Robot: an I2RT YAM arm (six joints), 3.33 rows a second.
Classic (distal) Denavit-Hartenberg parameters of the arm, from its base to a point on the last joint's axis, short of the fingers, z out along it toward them. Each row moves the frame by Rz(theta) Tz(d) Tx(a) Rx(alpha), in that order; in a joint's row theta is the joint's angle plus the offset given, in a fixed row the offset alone. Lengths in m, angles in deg.
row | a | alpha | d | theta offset
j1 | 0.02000 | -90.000 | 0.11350 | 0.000
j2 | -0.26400 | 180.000 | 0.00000 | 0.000
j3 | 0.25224 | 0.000 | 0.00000 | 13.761
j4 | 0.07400 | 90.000 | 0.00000 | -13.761
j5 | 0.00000 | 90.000 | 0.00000 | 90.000
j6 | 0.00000 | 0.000 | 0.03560 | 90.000
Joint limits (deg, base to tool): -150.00..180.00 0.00..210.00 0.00..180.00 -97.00..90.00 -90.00..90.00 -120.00..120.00
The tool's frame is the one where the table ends.
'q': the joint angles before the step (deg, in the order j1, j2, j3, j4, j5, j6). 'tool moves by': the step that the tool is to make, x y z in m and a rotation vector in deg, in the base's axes. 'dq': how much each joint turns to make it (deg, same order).
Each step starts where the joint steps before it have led.
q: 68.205, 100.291, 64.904, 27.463, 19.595, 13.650
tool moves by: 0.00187, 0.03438, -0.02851, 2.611, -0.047, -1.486
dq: 1.661, 9.463, 4.241, 7.190, 3.016, 1.355
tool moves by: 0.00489, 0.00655, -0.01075, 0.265, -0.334, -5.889
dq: 0.132, 2.952, 1.333, 1.794, 6.012, 0.437
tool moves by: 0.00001, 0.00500, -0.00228, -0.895, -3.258, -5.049
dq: 0.611, 1.813, 1.092, 2.754, 5.923, -3.388
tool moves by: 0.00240, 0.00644, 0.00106, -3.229, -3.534, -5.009
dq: 0.327, 1.794, 2.384, 0.656, 5.572, -5.158
